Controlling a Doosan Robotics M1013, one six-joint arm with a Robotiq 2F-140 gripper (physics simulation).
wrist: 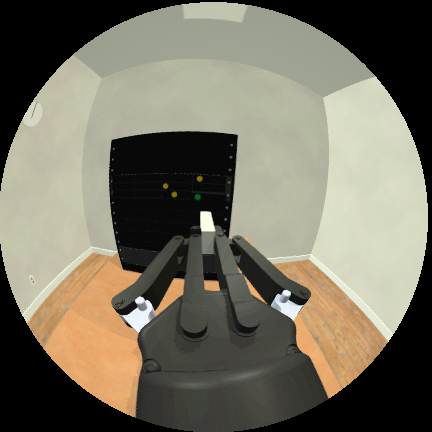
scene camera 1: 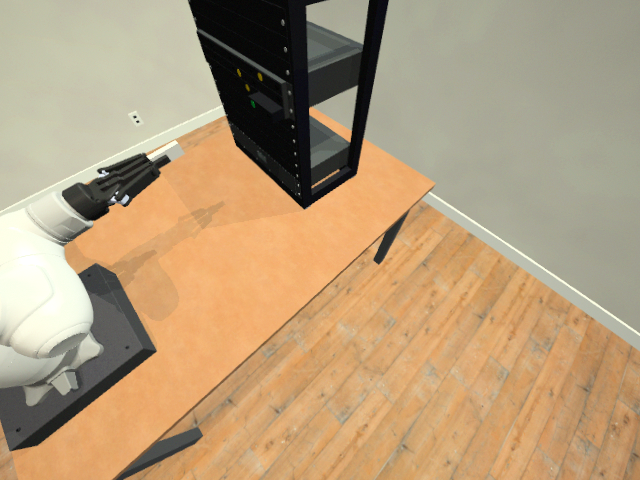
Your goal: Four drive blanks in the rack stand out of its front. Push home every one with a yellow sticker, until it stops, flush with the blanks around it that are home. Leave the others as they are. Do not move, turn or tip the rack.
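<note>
The black rack (scene camera 1: pixel 303 155) (wrist: pixel 150 155) stands upright on the table. Three yellow stickers show on its front: one upper right (scene camera 1: pixel 260 76) (wrist: pixel 199 178), one upper left (scene camera 1: pixel 238 72) (wrist: pixel 165 186) and one lower (scene camera 1: pixel 247 87) (wrist: pixel 174 194). Their blanks look level with the front around them. The blank with the green sticker (scene camera 1: pixel 252 104) (wrist: pixel 197 197) plainly stands out, its top face showing in the scene view. My gripper (scene camera 1: pixel 166 155) (wrist: pixel 204 220) is shut, with a pale block at its fingertips. It is in front of the rack, apart from it, low above the table.
The wooden table (scene camera 1: pixel 248 268) carries the rack and the arm's dark base plate (scene camera 1: pixel 116 330). The rack's side is open, with grey boxes (scene camera 1: pixel 336 77) inside. Walls stand behind and beside the table. The table's long edge drops to the plank floor (scene camera 1: pixel 413 351).
</note>
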